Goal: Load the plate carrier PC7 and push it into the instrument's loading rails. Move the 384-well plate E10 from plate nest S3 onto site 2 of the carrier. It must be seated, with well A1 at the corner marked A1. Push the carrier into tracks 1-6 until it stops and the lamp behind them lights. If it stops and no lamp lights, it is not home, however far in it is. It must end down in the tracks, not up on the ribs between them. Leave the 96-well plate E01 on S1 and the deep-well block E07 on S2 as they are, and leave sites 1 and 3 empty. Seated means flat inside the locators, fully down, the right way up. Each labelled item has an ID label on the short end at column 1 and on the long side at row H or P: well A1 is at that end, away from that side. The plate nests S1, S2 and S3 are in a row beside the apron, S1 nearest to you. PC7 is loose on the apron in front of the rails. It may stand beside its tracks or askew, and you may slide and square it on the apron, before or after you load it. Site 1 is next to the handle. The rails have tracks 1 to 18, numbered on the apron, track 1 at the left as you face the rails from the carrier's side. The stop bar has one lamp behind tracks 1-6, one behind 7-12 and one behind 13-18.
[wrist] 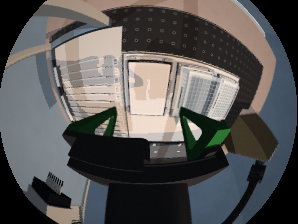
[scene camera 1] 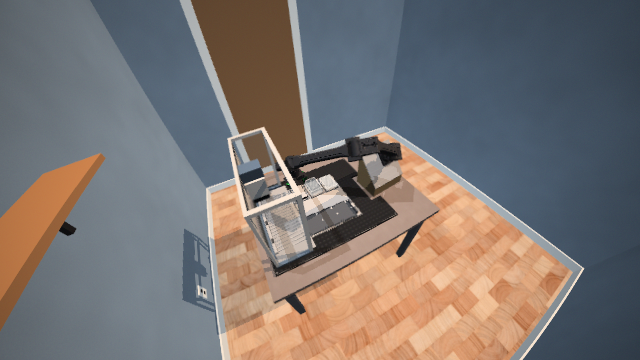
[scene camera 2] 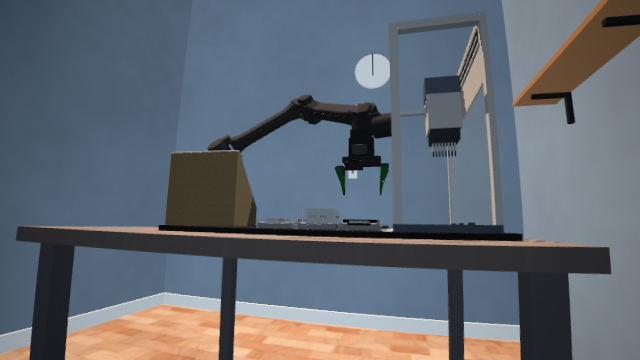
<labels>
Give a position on a deep-well block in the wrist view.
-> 209,89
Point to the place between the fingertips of the gripper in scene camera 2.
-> At 362,195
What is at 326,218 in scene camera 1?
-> A plate carrier PC7.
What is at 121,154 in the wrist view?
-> The gripper.
</labels>
